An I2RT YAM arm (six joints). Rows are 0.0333 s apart.
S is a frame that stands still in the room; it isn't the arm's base.
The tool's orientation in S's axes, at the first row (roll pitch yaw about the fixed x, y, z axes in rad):
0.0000, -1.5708, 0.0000
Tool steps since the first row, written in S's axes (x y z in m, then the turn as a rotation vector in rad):
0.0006, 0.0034, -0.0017, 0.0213, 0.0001, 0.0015
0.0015, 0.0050, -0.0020, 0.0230, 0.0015, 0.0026
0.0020, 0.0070, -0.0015, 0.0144, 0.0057, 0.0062
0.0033, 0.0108, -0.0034, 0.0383, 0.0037, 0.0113
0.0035, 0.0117, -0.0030, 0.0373, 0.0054, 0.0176
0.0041, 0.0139, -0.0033, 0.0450, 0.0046, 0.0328
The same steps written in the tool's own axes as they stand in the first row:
-0.0017, 0.0034, -0.0006, 0.0015, 0.0001, -0.0213
-0.0020, 0.0050, -0.0015, 0.0026, 0.0015, -0.0230
-0.0015, 0.0070, -0.0020, 0.0062, 0.0057, -0.0144
-0.0034, 0.0108, -0.0033, 0.0113, 0.0037, -0.0383
-0.0030, 0.0117, -0.0035, 0.0176, 0.0054, -0.0373
-0.0033, 0.0139, -0.0041, 0.0328, 0.0046, -0.0450

